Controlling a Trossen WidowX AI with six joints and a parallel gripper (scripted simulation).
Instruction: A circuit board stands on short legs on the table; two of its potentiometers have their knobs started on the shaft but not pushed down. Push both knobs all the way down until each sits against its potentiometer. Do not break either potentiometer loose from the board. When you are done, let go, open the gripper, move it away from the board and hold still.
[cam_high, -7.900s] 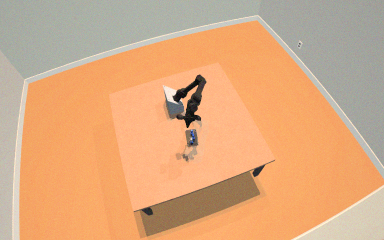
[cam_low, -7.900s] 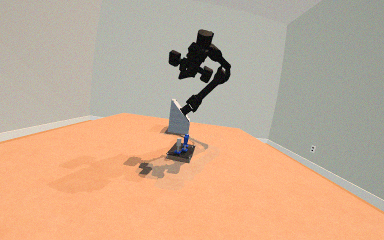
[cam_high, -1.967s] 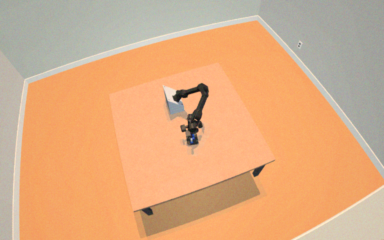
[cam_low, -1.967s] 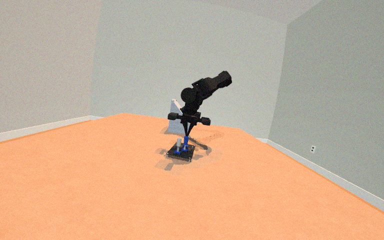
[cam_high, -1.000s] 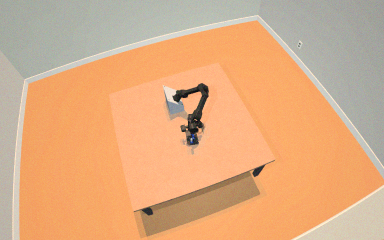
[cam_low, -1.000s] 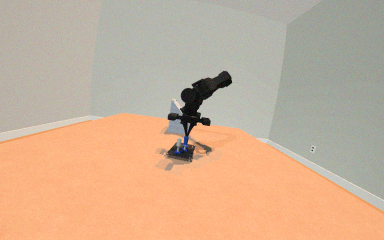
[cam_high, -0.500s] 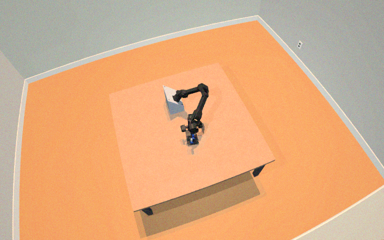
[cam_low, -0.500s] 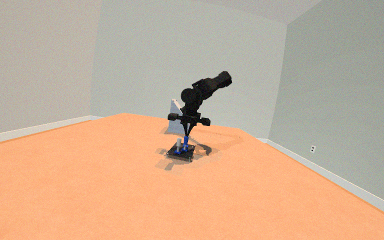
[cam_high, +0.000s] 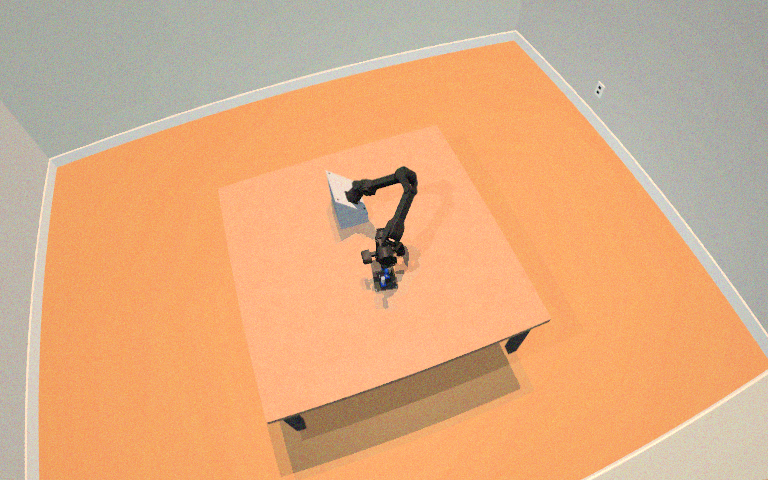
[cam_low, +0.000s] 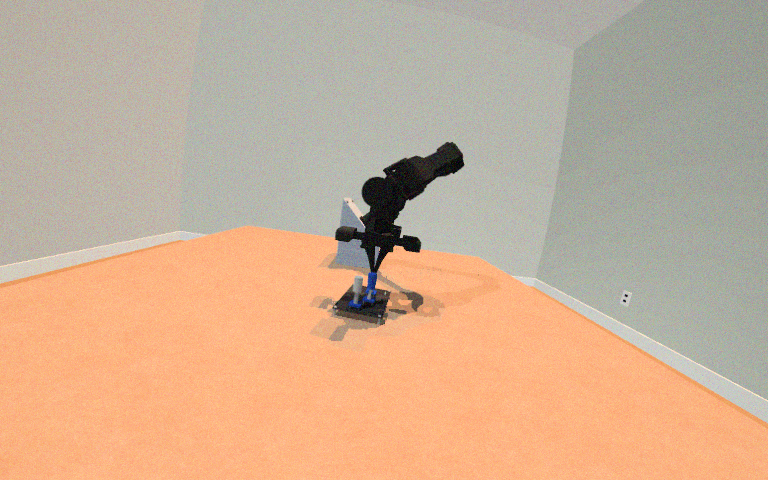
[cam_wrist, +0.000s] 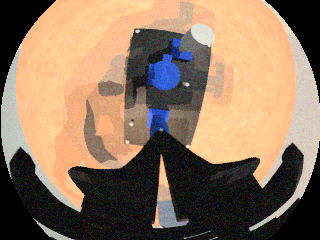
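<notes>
My gripper tip is 5 cm short of the blue knob.
</notes>
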